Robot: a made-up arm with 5 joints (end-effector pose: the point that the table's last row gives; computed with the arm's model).
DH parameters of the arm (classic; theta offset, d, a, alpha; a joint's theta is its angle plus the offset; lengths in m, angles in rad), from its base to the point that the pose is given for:
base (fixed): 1.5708 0.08 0 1.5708
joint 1: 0 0.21 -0.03 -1.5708
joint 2: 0 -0.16 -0.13 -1.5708
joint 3: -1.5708 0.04 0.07 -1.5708
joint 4: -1.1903 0 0.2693 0
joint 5: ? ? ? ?
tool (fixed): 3.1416 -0.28 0 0
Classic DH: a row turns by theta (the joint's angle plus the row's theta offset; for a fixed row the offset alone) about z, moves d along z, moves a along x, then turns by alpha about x.
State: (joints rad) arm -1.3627 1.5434 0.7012 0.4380 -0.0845
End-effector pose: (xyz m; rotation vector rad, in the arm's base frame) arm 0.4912 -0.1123 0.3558 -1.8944 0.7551 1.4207
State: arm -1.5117 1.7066 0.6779 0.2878 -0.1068
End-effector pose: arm 0.5488 -0.0935 0.2936 -1.7341 0.8911 1.7045
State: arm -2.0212 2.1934 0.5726 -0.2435 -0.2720
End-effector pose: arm 0.5533 -0.1652 0.0670 -0.6877 1.4516 2.0387
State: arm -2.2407 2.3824 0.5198 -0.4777 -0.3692
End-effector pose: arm 0.4811 -0.2240 0.0274 -0.2142 1.5857 1.8147
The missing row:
joint 5: -0.3805 -0.19 -0.07 -1.5708
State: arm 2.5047 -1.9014 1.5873 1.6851 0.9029
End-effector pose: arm 0.6094 0.0204 0.0380 0.6803 -1.6519 -0.8254
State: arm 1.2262 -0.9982 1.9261 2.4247 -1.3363
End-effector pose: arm 0.1295 -0.0550 0.0145 -0.6378 2.0610 -0.3786
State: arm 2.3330 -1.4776 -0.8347 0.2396 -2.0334
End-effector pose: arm -0.3098 0.0975 0.0667 0.1966 0.7600 -2.2907
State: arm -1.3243 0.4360 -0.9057 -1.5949 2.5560
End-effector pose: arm -0.1117 -0.5653 0.0464 -0.4880 1.3375 -0.0204
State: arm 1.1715 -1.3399 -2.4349 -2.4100 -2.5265
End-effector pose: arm 0.3742 0.1240 0.2357 2.7062 -1.1888 0.2499
